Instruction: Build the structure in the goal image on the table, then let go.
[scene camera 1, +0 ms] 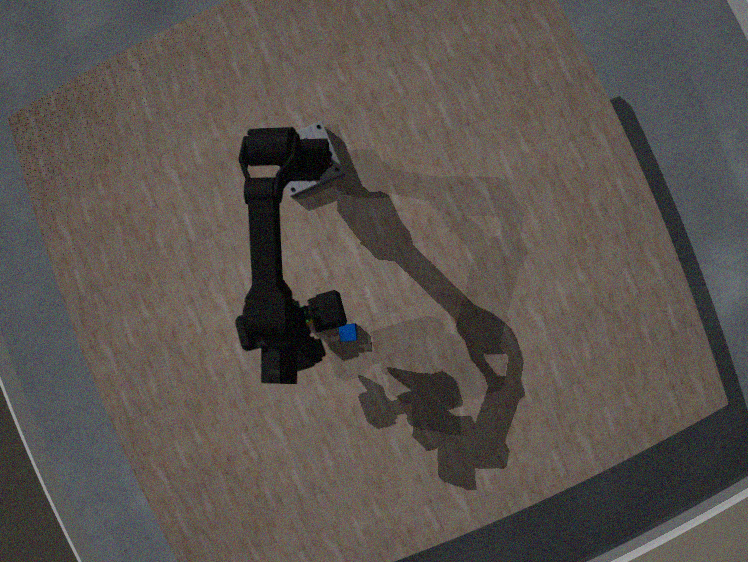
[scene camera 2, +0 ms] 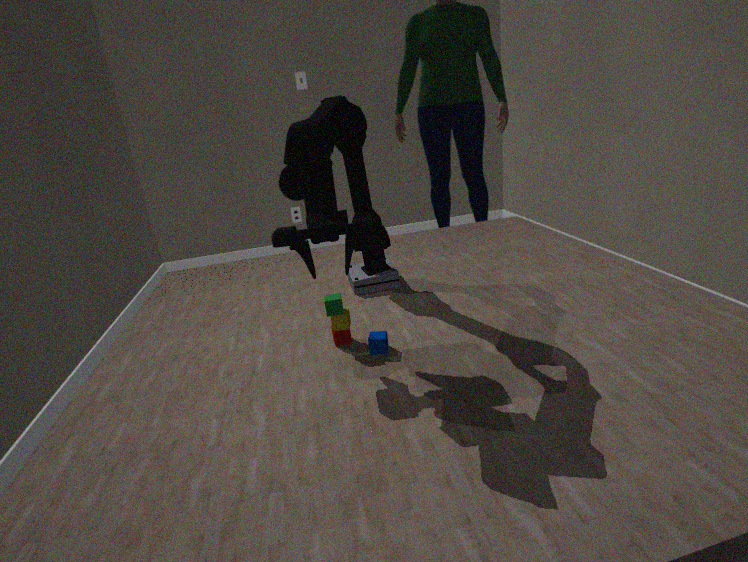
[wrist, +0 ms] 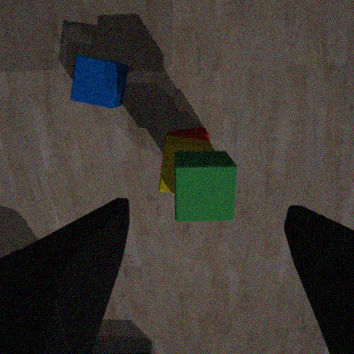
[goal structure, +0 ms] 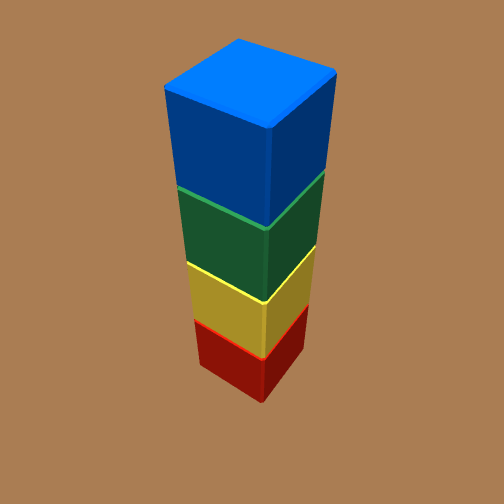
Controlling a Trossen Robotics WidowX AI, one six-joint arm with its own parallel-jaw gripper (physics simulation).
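A red cube (scene camera 2: 342, 337) (wrist: 200, 133) stands on the wood-grain surface. A yellow cube (scene camera 2: 341, 320) (wrist: 185, 145) sits on it, and a green cube (scene camera 2: 333, 305) (wrist: 205, 195) rests on the yellow one, shifted to the left in scene camera 2. A blue cube (scene camera 1: 347, 332) (scene camera 2: 378, 343) (wrist: 95, 82) stands apart on the surface, right of the stack in scene camera 2. My gripper (scene camera 2: 331, 275) (wrist: 208, 213) is open and empty, its fingertips above the green cube and apart from it. In scene camera 1 the stack is hidden beneath the arm.
The arm's pale base plate (scene camera 1: 313, 183) (scene camera 2: 373, 282) stands behind the stack in scene camera 2. The arm's dark shadow falls across the wood-grain surface (scene camera 1: 181, 423) (scene camera 2: 211, 453). A person in a green top (scene camera 2: 450, 57) stands by the back wall.
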